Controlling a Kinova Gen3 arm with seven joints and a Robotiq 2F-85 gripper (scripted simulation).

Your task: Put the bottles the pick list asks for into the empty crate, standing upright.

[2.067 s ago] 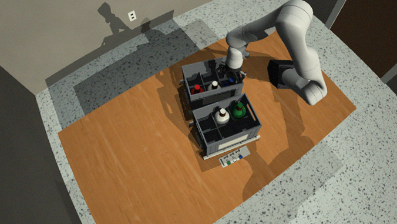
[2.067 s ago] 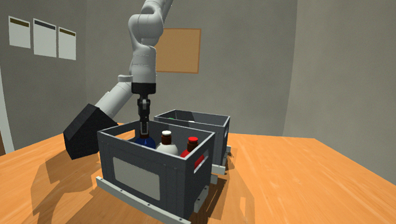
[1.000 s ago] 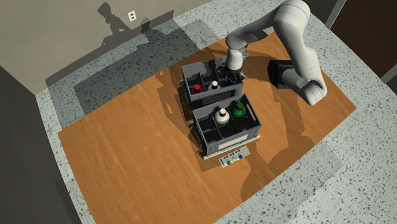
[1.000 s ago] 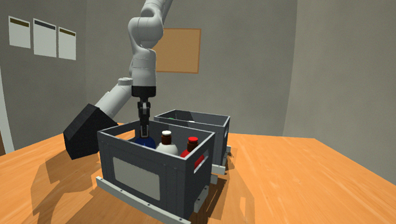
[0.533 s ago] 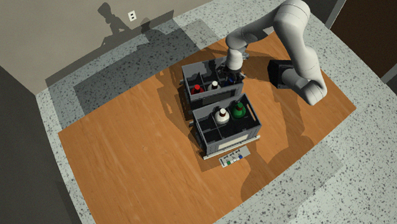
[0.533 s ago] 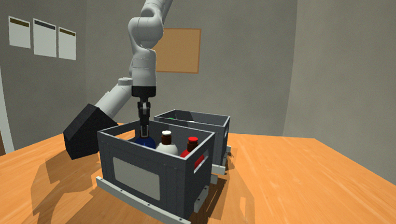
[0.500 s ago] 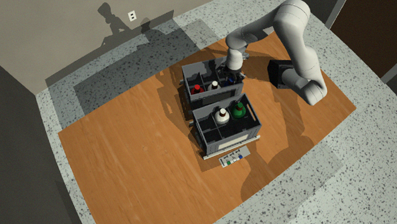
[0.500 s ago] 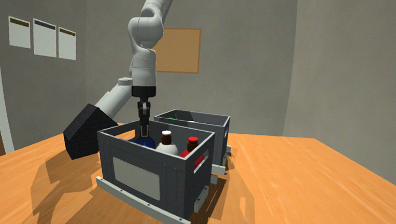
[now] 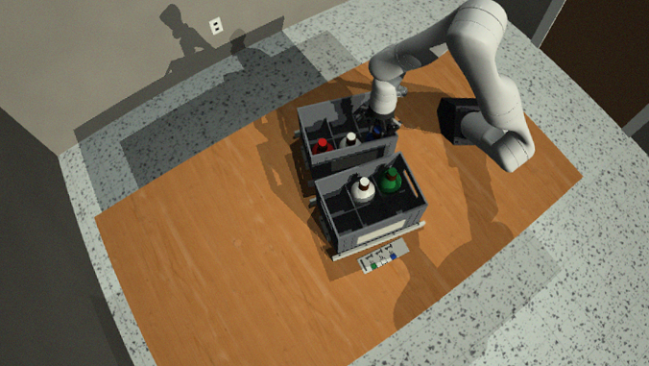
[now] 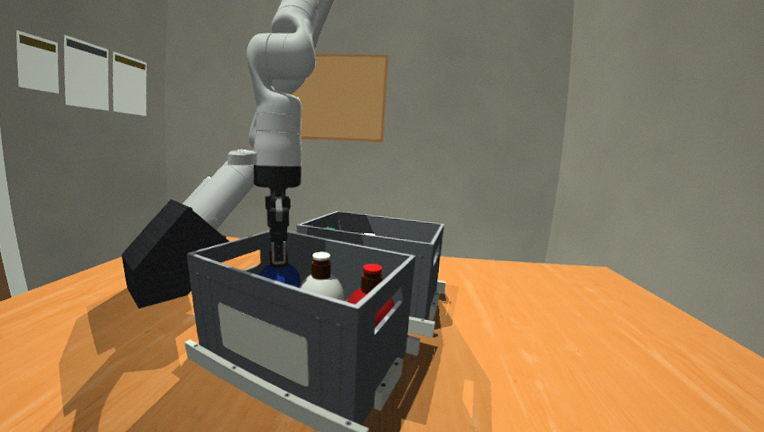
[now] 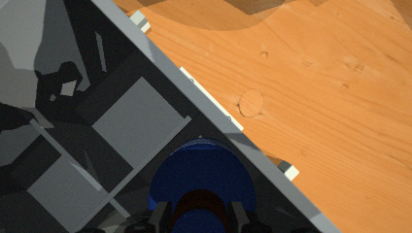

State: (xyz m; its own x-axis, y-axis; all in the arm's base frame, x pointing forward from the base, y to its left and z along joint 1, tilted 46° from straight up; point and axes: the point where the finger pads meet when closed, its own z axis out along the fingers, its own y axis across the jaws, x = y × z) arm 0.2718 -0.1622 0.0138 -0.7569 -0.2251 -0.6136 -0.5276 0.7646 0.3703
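My gripper is now 7 cm above the blue bottle. Round my hand: red bottle: 17 cm ahead, 7 cm below, 3 cm to the right; then green bottle: 15 cm to the left, 7 cm below, 3 cm ahead; then pick list: 32 cm to the left, 15 cm below, 14 cm ahead.
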